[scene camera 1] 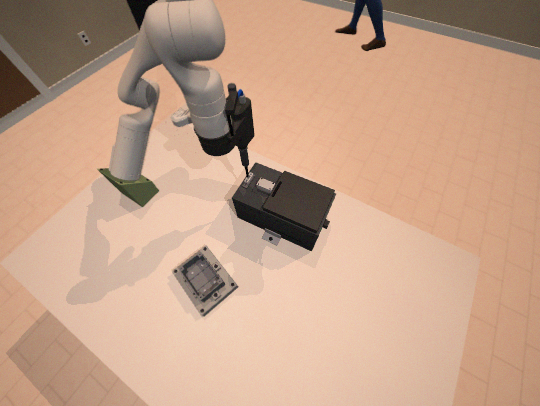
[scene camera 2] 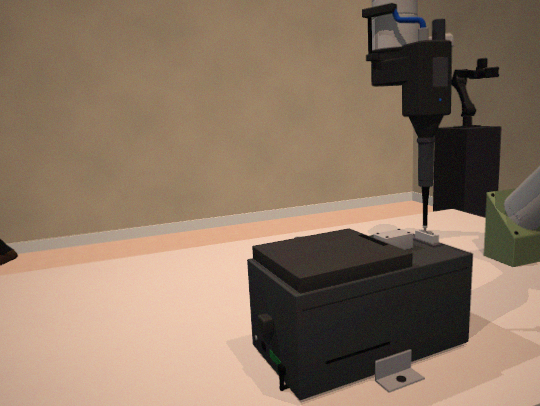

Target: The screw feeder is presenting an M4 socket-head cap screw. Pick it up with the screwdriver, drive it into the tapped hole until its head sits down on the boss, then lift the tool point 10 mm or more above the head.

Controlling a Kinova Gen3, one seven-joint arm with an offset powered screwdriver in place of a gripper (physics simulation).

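My screwdriver (scene camera 1: pixel 247 173) (scene camera 2: pixel 425 224) points straight down, its thin black bit tip right over the small light pick-up block (scene camera 1: pixel 248 179) (scene camera 2: pixel 427 237) on the feeder's top. In the scene camera 2 view a tiny grey screw (scene camera 2: pixel 425 228) shows at the bit tip, just above the block; whether the bit holds it or it rests in the block cannot be told. The black screw feeder (scene camera 1: pixel 300 201) (scene camera 2: pixel 385 315) stands on the light mat. The grey workpiece plate (scene camera 1: pixel 224 292) with bosses and holes lies in front of the feeder in the scene camera 1 view; its tapped hole cannot be told apart.
A light raised block (scene camera 1: pixel 266 185) (scene camera 2: pixel 395 238) sits on the feeder beside the pick-up block. A metal bracket (scene camera 1: pixel 271 237) (scene camera 2: pixel 400 376) stands at the feeder's side. The arm's green base (scene camera 1: pixel 132 190) (scene camera 2: pixel 510 245) is nearby. A person's legs (scene camera 1: pixel 376 22) show on the floor behind.
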